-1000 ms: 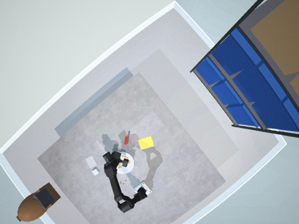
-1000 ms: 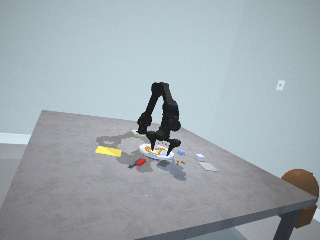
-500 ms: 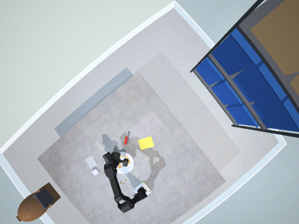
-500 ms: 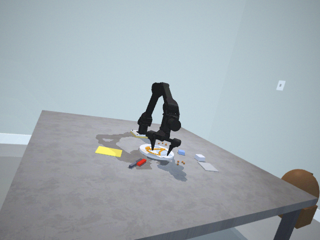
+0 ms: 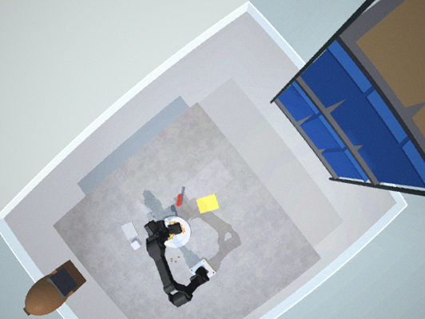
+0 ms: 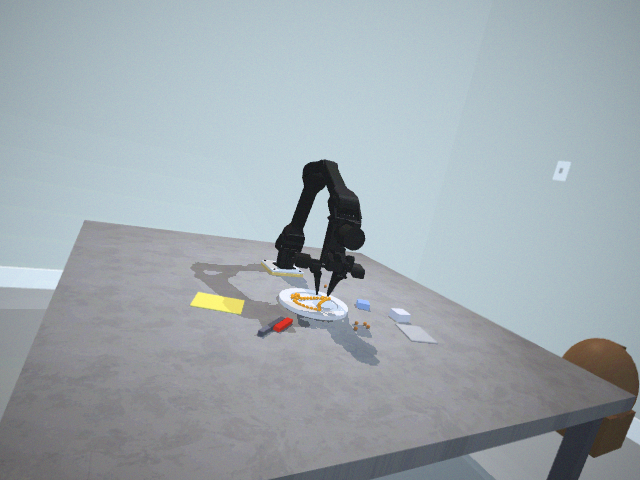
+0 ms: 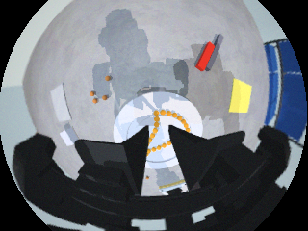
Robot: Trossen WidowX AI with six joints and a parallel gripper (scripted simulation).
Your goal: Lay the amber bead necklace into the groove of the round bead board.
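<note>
Now: gripper tip 50 mm past the round white bead board, 40 mm above it and 20 mm to the right of it. The rest, counted from my gripper tip: white block: 250 mm to the left, 80 mm ahead, 40 mm below; blue block: 190 mm to the left, 40 mm below, 10 mm behind; grey tool: 170 mm to the right, 60 mm ahead, 40 mm below.
</note>
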